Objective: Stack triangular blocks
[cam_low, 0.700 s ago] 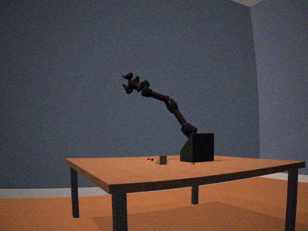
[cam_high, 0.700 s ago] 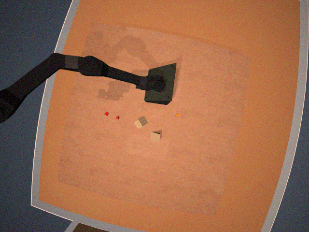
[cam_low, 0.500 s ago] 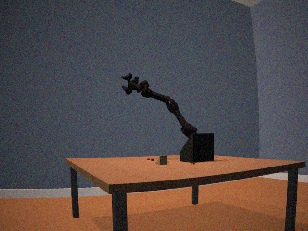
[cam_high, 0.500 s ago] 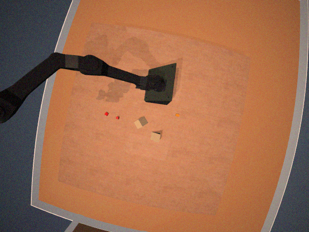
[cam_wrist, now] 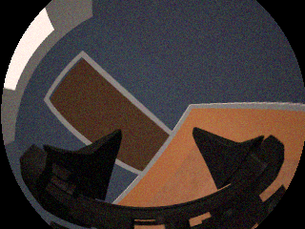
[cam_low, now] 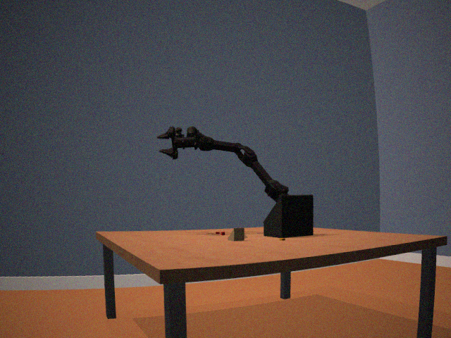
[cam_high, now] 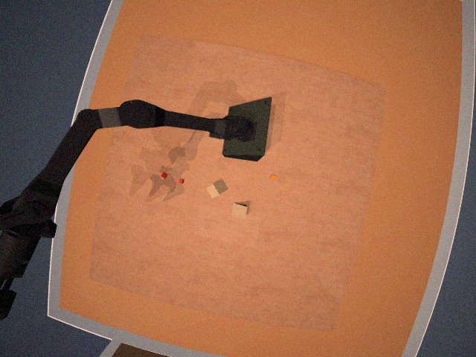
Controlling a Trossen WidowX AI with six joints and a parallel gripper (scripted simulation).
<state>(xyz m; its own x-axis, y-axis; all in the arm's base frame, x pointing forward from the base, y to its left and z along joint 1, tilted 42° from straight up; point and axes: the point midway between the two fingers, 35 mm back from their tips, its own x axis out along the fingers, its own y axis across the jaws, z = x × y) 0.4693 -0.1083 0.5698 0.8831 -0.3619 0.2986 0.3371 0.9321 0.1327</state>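
Now: gripper tip 280 mm past the triangular block, 390 mm to the right of it and 470 mm above it. Also, from my gripper tip: orange cube 370 mm behind, 620 mm to the left, 480 mm below.
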